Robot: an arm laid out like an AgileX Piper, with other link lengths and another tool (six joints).
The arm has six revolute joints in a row. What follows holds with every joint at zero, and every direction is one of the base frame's.
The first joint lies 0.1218 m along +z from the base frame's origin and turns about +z.
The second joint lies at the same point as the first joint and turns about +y.
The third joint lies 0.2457 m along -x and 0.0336 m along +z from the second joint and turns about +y.
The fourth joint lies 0.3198 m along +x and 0.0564 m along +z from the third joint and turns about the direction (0.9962, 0, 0.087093).
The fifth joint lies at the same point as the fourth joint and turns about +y.
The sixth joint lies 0.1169 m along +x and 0.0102 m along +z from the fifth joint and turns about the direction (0.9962, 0, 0.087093).
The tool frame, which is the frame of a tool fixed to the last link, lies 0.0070 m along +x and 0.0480 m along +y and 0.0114 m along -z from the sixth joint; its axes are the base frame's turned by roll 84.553, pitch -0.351 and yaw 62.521 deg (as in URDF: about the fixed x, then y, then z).
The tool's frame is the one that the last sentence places.
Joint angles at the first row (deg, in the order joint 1, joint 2, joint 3, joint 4, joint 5, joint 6):
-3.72 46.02 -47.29 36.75 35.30 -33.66
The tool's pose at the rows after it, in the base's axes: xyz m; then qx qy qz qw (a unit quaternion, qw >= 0):
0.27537 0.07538 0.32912 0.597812 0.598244 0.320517 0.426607
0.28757 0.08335 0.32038 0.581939 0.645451 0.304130 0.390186
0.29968 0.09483 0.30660 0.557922 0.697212 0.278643 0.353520
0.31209 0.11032 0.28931 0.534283 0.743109 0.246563 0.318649
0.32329 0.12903 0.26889 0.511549 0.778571 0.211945 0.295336
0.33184 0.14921 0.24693 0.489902 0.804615 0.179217 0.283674
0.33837 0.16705 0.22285 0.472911 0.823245 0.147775 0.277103
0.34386 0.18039 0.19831 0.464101 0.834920 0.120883 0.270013
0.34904 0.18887 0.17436 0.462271 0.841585 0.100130 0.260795
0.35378 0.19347 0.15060 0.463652 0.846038 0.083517 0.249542
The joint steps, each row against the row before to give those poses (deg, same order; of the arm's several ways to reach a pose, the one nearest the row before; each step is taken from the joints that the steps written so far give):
0.36 5.66 -3.78 1.18 4.17 -1.76
1.14 6.19 -3.99 0.04 4.76 -1.63
2.30 6.63 -4.12 -1.93 4.54 -0.66
3.29 6.73 -4.00 -3.28 3.44 1.04
3.93 6.12 -3.25 -4.11 1.55 2.09
4.05 5.29 -2.41 -4.31 0.07 2.53
3.44 4.74 -1.60 -3.98 -0.64 2.61
2.37 4.27 -0.96 -2.83 -0.98 2.29
1.29 3.89 -0.52 -1.43 -1.19 1.51
0.53 3.67 -0.26 -0.42 -1.26 0.67

